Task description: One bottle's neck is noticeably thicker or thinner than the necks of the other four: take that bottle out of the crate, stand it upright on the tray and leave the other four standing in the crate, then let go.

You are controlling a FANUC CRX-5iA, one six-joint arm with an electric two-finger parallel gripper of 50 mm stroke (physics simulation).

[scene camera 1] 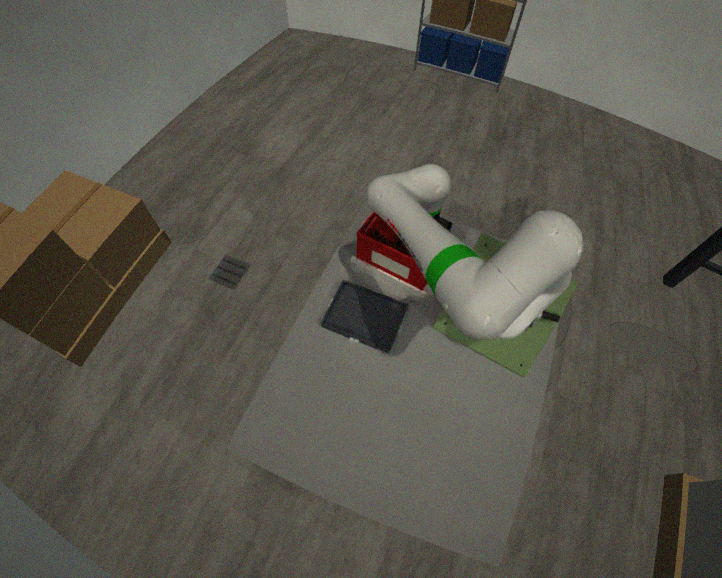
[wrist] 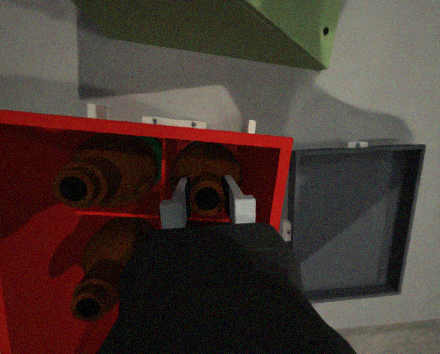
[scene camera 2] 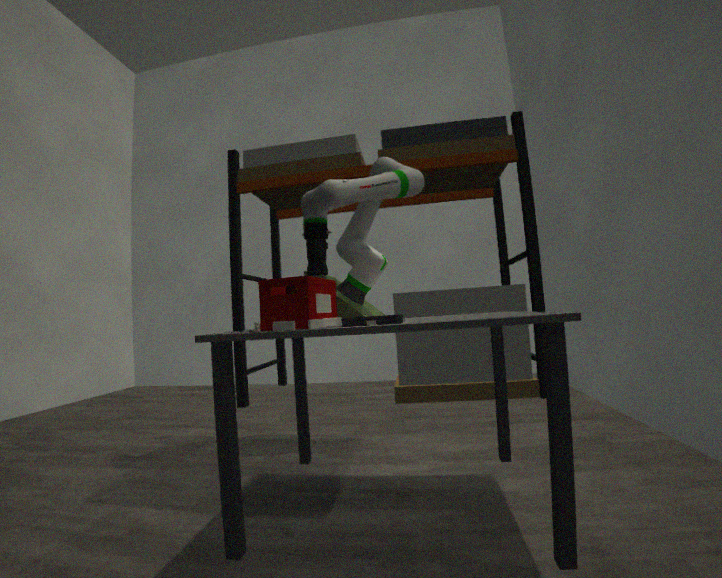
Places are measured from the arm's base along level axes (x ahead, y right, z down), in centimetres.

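Where they show: gripper, fingertip midpoint: (wrist: 206, 188); arm's base at its link origin: (scene camera 2: 349, 295).
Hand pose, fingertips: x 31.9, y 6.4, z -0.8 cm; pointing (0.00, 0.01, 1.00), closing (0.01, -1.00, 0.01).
Each offset is from my fingertips to the top centre of the thing. "spot": to the spot under its first point.
The red crate @[dx +8.2, dy +5.6, dz -4.1 cm] (scene camera 1: 366, 245) (scene camera 2: 281, 308) (wrist: 225, 137) stands on the table with brown bottles in its compartments. My gripper (wrist: 206, 188) points down into the crate and is shut on the neck of a brown bottle @[dx -0.1, dy +0.0, dz -2.9 cm] (wrist: 206, 159) in the corner compartment nearest the tray. This bottle stands upright, low in the crate. A second brown bottle @[dx -1.4, dy +8.8, dz -2.9 cm] (wrist: 122, 170) stands beside it to the left in the wrist view, and a third bottle @[dx +7.9, dy +9.5, dz -2.9 cm] (wrist: 104, 247) is lower left. My gripper body hides other compartments. The dark tray @[spot: dx +12.6, dy -19.3, dz +12.9 cm] (scene camera 1: 364, 308) (wrist: 340, 215) lies beside the crate with nothing on it.
The green base plate (scene camera 1: 520, 358) (wrist: 215, 42) lies near the crate's far side in the wrist view. Crate walls and thin red dividers surround the held bottle. Small white brackets @[spot: dx -6.0, dy +3.5, dz +10.4 cm] (wrist: 174, 122) sit along the crate's outside. The grey table (scene camera 1: 397, 415) (scene camera 2: 481, 322) carries all of this.
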